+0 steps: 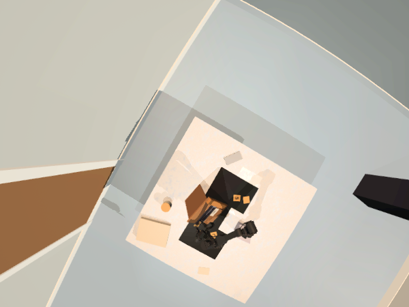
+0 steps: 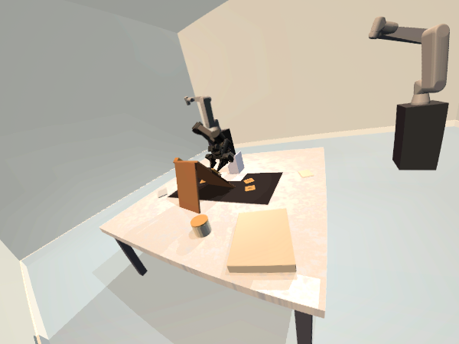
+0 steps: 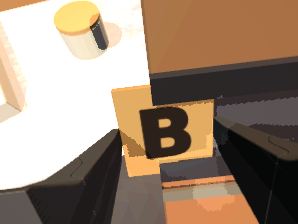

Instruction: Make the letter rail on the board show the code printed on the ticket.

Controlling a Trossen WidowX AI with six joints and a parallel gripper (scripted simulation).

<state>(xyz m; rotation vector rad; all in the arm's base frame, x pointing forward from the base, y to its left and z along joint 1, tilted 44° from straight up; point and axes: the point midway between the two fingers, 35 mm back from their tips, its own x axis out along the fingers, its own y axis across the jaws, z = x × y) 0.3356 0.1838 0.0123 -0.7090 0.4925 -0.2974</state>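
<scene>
The white ticket is 13 cm to the right of my gripper tip, 8 cm below it and 7 cm behind it. Round my gripper tip: black mat (18 cm below, 17 cm behind, 10 cm to the right); then letter tile (right at my gripper tip); then grey block (58 cm to the right, 18 cm below, 5 cm ahead).
</scene>
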